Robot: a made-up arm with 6 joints.
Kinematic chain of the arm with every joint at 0, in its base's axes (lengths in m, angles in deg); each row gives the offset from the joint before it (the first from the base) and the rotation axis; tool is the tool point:
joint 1: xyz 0 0 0.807 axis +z
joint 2: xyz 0.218 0 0 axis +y
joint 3: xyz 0 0 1.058 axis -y
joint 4: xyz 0 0 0.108 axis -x
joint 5: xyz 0.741 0 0 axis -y
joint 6: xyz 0.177 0 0 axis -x
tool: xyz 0 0 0
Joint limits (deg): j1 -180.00..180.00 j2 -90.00..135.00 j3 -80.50..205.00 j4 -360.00..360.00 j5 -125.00..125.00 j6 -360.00..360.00
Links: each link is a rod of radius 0.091 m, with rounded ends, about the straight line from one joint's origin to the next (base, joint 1, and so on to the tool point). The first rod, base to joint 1, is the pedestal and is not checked.
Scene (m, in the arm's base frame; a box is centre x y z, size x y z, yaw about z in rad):
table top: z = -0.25
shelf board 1: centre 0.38 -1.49 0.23 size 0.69 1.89 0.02 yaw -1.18
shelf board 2: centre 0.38 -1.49 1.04 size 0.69 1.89 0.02 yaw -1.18
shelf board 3: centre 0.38 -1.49 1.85 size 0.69 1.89 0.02 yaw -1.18
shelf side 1: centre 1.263 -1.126 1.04 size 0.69 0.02 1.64 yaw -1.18
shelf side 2: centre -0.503 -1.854 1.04 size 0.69 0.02 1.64 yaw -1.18
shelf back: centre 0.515 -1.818 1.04 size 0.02 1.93 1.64 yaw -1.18
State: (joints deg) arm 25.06 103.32 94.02 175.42 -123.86 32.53
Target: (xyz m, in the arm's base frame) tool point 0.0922 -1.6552 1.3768
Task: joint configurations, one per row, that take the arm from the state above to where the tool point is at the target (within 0.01 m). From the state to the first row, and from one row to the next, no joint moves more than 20 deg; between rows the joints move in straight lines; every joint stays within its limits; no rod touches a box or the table.
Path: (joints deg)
1: 17.06 86.06 77.85 165.86 -119.61 26.51
2: 9.06 68.79 61.68 156.29 -115.36 20.50
3: 1.07 51.53 45.50 146.73 -111.11 14.48
4: -6.93 34.27 29.33 137.17 -106.86 8.47
5: -14.93 17.00 13.16 127.60 -102.61 2.45
6: -22.93 -0.26 -3.01 118.04 -98.36 -3.56
7: -40.83 4.20 -12.90 125.84 -105.02 5.46
8: -58.74 8.66 -22.79 133.64 -111.68 14.48
9: -76.64 13.12 -32.68 141.44 -118.34 23.51
10: -94.55 17.58 -42.57 149.24 -125.00 32.53
11: -91.31 27.36 -23.94 151.71 -125.00 32.53
12: -88.07 37.13 -5.31 154.17 -125.00 32.53
13: -84.82 46.91 13.32 156.64 -125.00 32.53

